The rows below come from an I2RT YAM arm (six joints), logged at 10 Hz.
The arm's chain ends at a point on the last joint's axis. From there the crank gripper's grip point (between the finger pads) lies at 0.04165 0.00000 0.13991 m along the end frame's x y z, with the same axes.
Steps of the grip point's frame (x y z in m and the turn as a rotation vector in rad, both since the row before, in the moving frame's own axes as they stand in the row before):
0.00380 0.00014 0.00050 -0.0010 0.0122 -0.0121
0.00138 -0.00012 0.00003 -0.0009 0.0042 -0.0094
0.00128 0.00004 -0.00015 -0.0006 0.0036 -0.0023
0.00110 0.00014 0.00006 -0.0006 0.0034 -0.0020
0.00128 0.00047 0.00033 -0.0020 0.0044 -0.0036
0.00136 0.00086 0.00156 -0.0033 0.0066 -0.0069
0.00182 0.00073 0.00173 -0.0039 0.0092 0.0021
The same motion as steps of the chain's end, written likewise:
0.00210 0.00051 0.00102 -0.0010 0.0122 -0.0121
0.00079 0.00015 0.00021 -0.0009 0.0042 -0.0094
0.00078 0.00005 0.00000 -0.0006 0.0036 -0.0023
0.00062 0.00014 0.00020 -0.0006 0.0034 -0.0020
0.00066 0.00034 0.00051 -0.0020 0.0044 -0.0036
0.00044 0.00069 0.00184 -0.0033 0.0066 -0.0069
0.00054 0.00010 0.00212 -0.0039 0.0092 0.0021

